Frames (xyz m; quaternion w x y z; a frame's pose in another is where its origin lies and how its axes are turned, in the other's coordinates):
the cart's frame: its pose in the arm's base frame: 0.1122 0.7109 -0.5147 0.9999 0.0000 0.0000 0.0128
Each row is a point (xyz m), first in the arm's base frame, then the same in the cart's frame.
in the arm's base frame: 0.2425 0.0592 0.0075
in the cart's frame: 0.1136 -0.6548 0.5222
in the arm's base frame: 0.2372 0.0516 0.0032
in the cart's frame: 0.1081 -0.6623 0.5179
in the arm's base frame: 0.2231 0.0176 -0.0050
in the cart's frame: 0.0931 -0.6959 0.5097
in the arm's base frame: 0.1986 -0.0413 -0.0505
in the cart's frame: 0.0671 -0.7542 0.4642
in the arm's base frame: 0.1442 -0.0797 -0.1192
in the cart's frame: 0.0118 -0.7912 0.3955
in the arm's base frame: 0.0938 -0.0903 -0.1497
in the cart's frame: -0.0389 -0.8005 0.3650
